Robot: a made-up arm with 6 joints. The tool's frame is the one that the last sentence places.
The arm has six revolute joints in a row. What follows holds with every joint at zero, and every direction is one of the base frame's.
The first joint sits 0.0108 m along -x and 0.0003 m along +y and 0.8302 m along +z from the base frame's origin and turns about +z.
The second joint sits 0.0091 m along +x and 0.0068 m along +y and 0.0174 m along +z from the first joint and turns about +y.
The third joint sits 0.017 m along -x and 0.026 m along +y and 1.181 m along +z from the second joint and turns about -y.
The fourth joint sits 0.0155 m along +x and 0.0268 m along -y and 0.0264 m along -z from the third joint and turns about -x.
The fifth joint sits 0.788 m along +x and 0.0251 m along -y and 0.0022 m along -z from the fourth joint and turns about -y.
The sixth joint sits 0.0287 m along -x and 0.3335 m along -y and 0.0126 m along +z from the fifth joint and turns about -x.
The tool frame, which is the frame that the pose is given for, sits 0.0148 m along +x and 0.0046 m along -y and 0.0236 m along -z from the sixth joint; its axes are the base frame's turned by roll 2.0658, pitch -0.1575 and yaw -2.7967 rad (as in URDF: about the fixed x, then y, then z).
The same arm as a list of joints. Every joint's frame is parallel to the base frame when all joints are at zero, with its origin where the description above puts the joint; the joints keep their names.
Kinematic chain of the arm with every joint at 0, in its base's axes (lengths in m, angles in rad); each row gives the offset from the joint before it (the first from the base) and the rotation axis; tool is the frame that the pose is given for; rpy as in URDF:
joint 1: xyz -0.0108 0.0003 0.8302 axis +z
joint 2: xyz 0.0091 0.0068 0.0174 axis +y
joint 3: xyz -0.017 0.026 1.181 axis -y
joint 4: xyz 0.0155 -0.0268 -0.0264 axis -x
joint 5: xyz 0.788 -0.0251 -0.0022 axis -y
joint 6: xyz -0.0287 -0.3335 0.0126 axis -x
tool: xyz 0.0148 -0.0046 -0.0236 rpy 2.0658 -0.1575 -2.7967

